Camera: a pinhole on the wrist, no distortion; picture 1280 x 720 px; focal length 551.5 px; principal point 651.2 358.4 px. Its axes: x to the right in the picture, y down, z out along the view. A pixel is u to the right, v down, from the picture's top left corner.
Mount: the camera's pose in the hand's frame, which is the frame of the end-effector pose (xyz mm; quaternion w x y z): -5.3 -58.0 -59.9 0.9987 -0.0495 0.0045 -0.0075
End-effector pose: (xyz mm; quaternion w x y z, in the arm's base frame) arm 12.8 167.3 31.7 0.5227 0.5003 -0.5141 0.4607
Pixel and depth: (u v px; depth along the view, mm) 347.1 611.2 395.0
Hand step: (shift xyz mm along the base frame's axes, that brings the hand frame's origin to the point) -198.3 -296.5 -217.4
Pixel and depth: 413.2 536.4 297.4
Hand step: -92.1 -217.4 -132.4
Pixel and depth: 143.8 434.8 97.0
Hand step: 26.4 -35.4 -95.9
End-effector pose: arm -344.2 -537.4 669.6 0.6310 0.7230 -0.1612 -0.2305
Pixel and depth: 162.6 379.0 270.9
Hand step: -318.2 -46.8 -6.3
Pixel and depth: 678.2 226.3 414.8
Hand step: -186.5 -295.4 -152.2
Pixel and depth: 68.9 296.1 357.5
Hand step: -485.6 -46.2 -36.5
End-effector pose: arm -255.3 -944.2 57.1 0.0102 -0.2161 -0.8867 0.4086
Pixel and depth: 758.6 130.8 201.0
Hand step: -105.6 -162.5 -15.6
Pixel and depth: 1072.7 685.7 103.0
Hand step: -70.8 10.4 -44.4
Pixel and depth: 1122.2 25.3 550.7
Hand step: -650.7 -385.9 -168.9
